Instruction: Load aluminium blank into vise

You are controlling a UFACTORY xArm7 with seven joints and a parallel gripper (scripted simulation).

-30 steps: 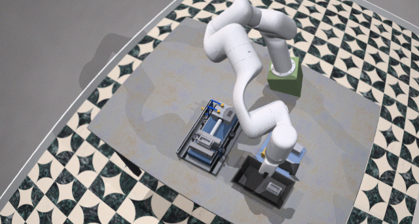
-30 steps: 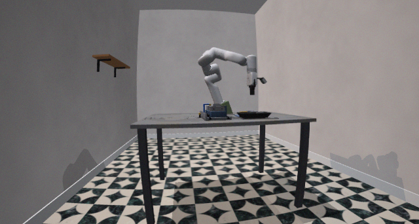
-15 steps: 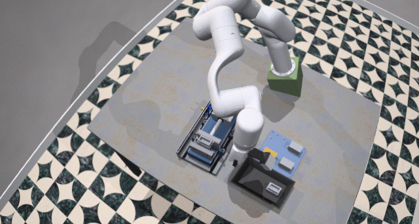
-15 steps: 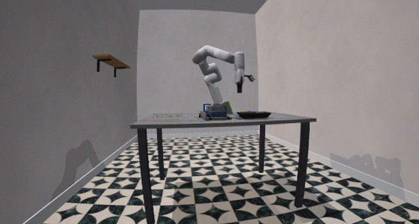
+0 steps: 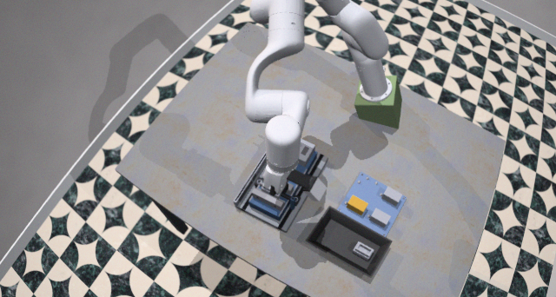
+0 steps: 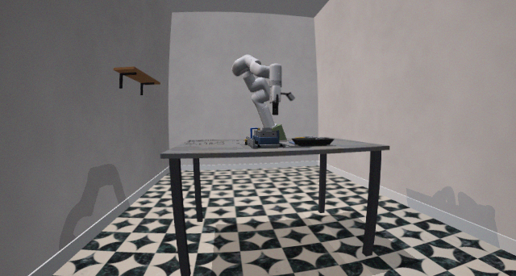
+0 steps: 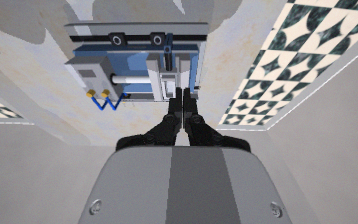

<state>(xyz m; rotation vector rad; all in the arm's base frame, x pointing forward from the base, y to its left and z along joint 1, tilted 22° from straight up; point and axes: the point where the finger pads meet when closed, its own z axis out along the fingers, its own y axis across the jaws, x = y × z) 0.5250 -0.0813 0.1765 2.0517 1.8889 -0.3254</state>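
Now: the moving jaw 130 mm below my hand, 60 mm behind it and 40 mm to the right of it. Also, from my hand: fixed jaw (130 mm below, 50 mm to the right); vise (170 mm below, 100 mm behind, 40 mm to the right); dark work stop rod (120 mm below, 20 mm behind).
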